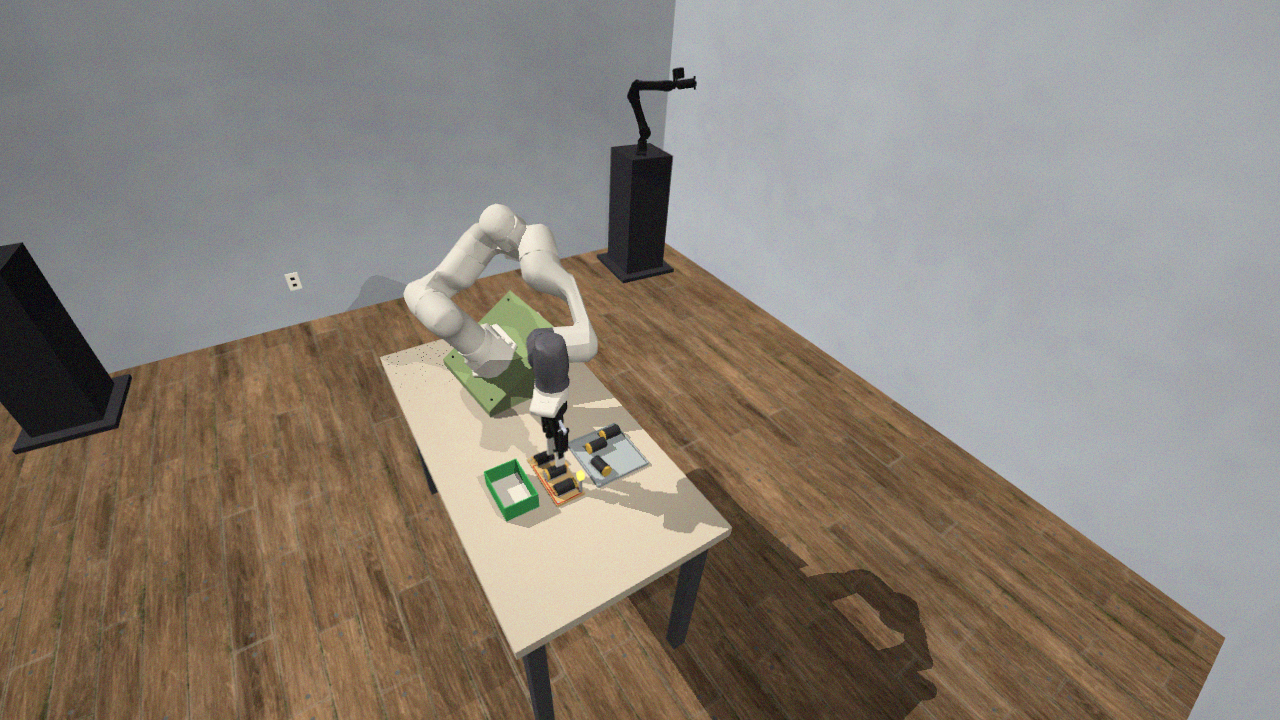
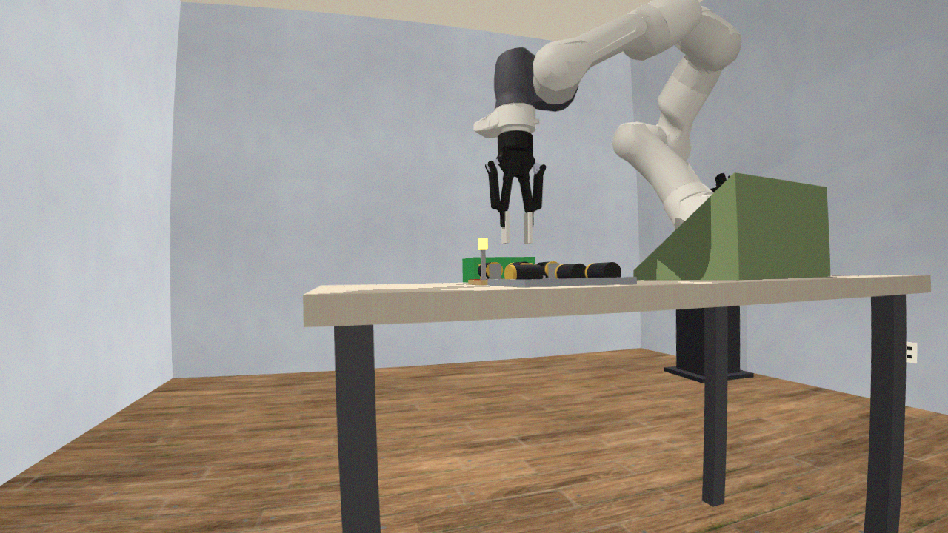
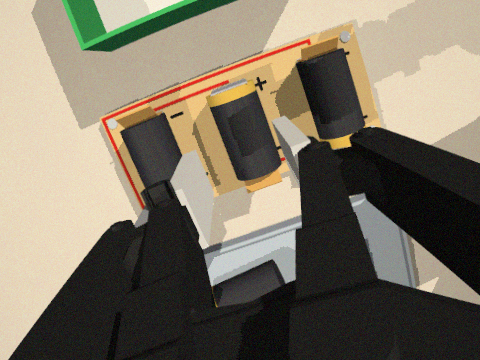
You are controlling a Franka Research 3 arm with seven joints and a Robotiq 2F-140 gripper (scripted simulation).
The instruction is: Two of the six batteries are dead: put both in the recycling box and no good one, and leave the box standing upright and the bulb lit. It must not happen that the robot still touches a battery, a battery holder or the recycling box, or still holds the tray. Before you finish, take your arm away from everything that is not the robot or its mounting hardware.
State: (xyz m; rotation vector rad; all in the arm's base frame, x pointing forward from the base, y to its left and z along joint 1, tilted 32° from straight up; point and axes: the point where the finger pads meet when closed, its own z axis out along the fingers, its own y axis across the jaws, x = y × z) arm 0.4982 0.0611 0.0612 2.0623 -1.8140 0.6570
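Now: the bulb post 8 cm below my hand, 8 cm ahead of it and 4 cm to the left of it. Round my hand: battery holder (11 cm below); green recycling box (14 cm to the right, 10 cm below); grey tray (17 cm to the left, 11 cm below, 2 cm behind).
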